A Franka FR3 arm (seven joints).
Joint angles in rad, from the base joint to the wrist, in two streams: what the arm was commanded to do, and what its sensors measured. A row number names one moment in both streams.
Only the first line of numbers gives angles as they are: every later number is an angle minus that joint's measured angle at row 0.
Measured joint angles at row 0:
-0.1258 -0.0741 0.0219 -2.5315 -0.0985 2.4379 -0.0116
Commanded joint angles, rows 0 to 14:
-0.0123 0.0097 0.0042 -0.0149 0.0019 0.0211 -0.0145
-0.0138 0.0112 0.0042 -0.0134 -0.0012 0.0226 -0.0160
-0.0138 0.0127 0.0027 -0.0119 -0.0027 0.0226 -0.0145
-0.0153 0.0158 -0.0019 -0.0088 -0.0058 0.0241 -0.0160
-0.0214 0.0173 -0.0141 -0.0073 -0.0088 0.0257 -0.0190
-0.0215 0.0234 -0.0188 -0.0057 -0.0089 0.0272 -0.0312
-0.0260 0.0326 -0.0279 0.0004 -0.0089 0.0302 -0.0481
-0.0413 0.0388 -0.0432 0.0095 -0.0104 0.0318 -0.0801
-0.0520 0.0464 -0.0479 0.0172 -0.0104 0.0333 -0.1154
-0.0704 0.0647 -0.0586 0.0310 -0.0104 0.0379 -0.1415
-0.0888 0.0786 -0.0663 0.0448 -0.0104 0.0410 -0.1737
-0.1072 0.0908 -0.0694 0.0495 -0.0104 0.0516 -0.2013
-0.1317 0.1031 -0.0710 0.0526 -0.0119 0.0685 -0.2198
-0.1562 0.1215 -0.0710 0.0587 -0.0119 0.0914 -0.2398
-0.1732 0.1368 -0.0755 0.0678 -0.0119 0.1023 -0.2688
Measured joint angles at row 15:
-0.1020 0.0405 -0.0687 0.0393 -0.0026 0.0314 -0.1846
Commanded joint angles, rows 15 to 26:
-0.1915 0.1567 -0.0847 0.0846 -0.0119 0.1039 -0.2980
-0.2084 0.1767 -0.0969 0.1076 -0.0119 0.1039 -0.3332
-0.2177 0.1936 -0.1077 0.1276 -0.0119 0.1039 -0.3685
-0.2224 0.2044 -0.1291 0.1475 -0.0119 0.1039 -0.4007
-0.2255 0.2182 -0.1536 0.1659 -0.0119 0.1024 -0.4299
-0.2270 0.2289 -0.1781 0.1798 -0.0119 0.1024 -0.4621
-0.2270 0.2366 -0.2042 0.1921 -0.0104 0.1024 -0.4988
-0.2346 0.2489 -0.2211 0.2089 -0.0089 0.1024 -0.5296
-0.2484 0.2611 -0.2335 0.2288 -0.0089 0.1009 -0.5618
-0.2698 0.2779 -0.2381 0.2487 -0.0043 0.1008 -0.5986
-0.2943 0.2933 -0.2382 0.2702 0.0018 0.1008 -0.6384
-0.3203 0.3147 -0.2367 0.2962 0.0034 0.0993 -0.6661
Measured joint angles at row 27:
-0.2416 0.1967 -0.2353 0.2175 -0.0025 0.0731 -0.5622
